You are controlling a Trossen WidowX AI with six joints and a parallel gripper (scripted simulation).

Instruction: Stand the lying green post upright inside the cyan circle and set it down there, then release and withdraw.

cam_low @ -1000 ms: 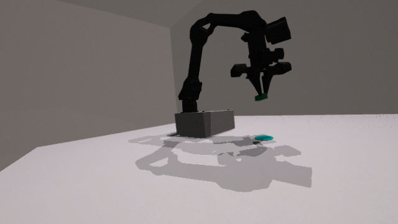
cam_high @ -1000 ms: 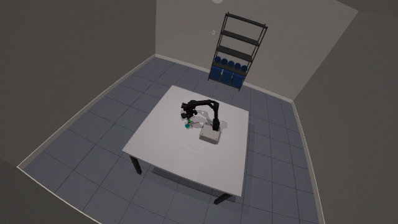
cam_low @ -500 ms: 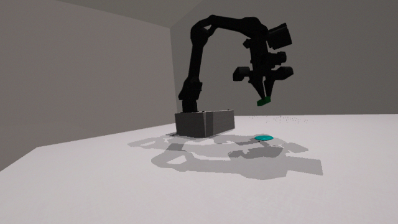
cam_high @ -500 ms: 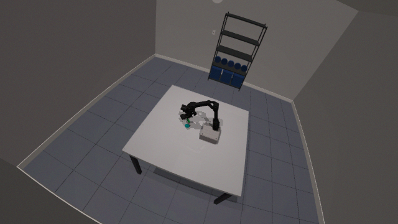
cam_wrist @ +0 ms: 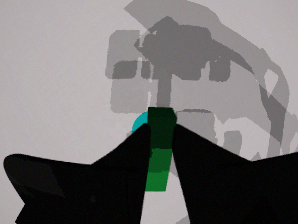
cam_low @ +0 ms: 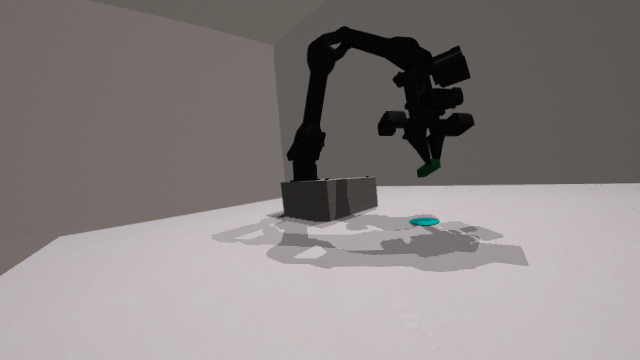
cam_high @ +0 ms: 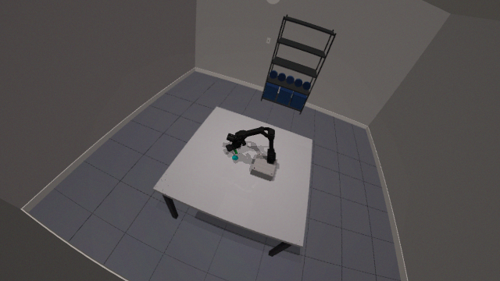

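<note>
The cyan circle is 3 cm behind my gripper tip, 1 cm to the left of it and 12 cm below it. Round my gripper tip: green post: 1 cm behind, 1 cm to the left, 1 cm below.
</note>
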